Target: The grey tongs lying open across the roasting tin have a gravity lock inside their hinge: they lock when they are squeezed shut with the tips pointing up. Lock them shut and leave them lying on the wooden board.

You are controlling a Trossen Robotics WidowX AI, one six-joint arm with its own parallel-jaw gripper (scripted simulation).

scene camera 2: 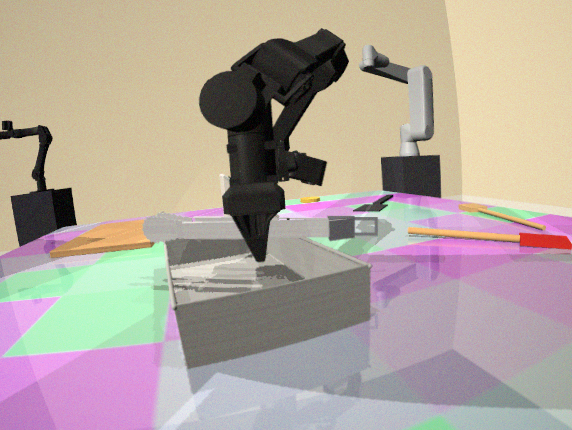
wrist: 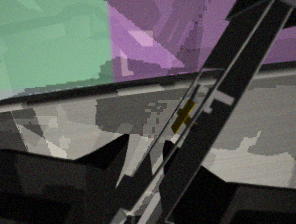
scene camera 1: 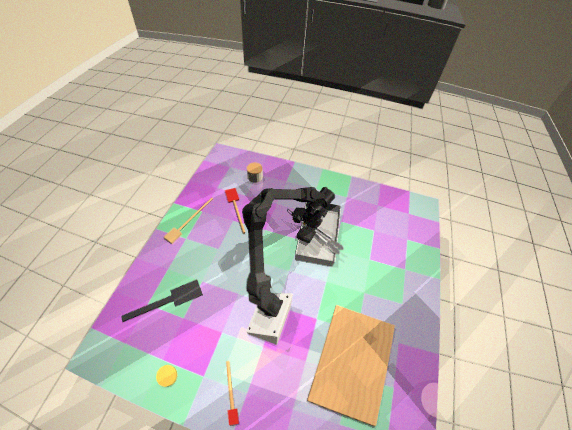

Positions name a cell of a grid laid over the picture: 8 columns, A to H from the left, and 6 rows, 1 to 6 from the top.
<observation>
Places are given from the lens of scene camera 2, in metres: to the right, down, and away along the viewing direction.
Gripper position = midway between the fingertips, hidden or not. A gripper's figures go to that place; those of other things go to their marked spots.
gripper (scene camera 2: D4): -0.03, 0.06, 0.43
wooden board (scene camera 2: B4): -0.37, 0.05, 0.72
grey roasting tin (scene camera 2: D5): -0.04, 0.07, 0.24
The marked spots on the wooden board and the grey roasting tin are 0.59 m apart.
</observation>
